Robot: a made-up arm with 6 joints.
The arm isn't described. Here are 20 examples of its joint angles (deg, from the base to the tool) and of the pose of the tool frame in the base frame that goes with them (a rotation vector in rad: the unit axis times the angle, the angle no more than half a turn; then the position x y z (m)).
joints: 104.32 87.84 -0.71 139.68 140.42 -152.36
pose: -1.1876 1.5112 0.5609 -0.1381 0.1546 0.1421
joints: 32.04 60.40 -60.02 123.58 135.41 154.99
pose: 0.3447 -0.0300 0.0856 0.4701 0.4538 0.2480
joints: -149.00 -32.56 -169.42 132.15 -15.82 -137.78
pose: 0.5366 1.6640 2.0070 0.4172 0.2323 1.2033
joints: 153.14 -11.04 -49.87 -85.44 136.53 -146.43
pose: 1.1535 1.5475 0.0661 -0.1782 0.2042 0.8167
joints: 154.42 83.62 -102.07 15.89 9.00 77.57
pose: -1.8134 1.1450 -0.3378 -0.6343 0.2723 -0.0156
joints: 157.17 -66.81 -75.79 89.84 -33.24 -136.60
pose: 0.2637 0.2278 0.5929 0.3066 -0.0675 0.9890
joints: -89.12 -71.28 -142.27 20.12 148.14 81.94
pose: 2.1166 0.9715 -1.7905 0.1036 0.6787 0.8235
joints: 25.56 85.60 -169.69 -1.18 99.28 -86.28
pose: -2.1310 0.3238 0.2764 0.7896 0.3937 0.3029
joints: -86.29 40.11 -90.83 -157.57 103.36 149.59
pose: -0.1617 0.9256 2.7540 0.0738 -0.7446 0.6375
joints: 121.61 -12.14 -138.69 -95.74 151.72 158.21
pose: 1.8618 2.1257 -1.0474 0.0897 0.0334 1.1898
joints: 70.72 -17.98 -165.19 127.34 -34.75 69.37
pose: -0.4387 -1.3054 -1.9801 -0.0415 -0.1907 1.2760
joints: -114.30 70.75 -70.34 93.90 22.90 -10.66
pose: -2.2436 -0.9159 0.3365 -0.1203 -0.5192 0.0498
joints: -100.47 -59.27 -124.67 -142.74 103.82 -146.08
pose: -0.0650 -2.1553 0.1932 0.1358 0.6598 1.0499
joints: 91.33 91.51 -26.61 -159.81 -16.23 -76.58
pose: 0.8014 -0.9807 2.8352 -0.0582 0.1404 0.0559
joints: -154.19 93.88 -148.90 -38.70 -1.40 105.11
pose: -2.0435 0.3310 1.3345 -0.7410 -0.4284 0.1154
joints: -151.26 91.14 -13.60 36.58 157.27 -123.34
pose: 1.8044 -0.8585 0.3972 -0.1055 -0.1498 0.2355
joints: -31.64 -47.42 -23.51 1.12 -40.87 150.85
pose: 2.1383 1.0140 0.4813 0.1073 0.0258 0.8013
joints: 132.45 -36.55 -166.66 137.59 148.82 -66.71
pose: -1.1014 2.2245 -1.5735 0.2888 -0.4499 1.0265
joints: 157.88 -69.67 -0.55 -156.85 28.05 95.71
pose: -0.0195 -0.7434 0.8874 0.0441 -0.0095 0.5731
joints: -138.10 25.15 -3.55 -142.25 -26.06 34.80
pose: 0.0885 1.8579 -1.0368 -0.0444 -0.1342 0.3886
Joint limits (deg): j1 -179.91..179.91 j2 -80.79..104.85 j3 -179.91..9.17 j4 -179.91..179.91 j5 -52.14..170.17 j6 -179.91..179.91
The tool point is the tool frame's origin. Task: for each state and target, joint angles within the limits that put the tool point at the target. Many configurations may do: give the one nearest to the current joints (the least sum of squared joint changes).
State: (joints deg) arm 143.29 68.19 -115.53 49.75 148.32 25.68
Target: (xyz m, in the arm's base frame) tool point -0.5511 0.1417 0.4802
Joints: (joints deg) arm 159.04 46.54 -84.18 43.69 148.04 23.93
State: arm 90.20 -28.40 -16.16 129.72 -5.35 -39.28
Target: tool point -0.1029 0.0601 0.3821
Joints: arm 129.95 23.42 3.05 132.44 12.92 -39.25
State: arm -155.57 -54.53 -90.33 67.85 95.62 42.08
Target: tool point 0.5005 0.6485 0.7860
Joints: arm -115.99 -80.79 -130.36 80.57 88.48 45.16
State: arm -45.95 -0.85 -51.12 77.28 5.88 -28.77
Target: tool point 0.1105 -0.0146 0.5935
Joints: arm -45.91 -41.37 -11.70 76.32 -1.76 -31.74
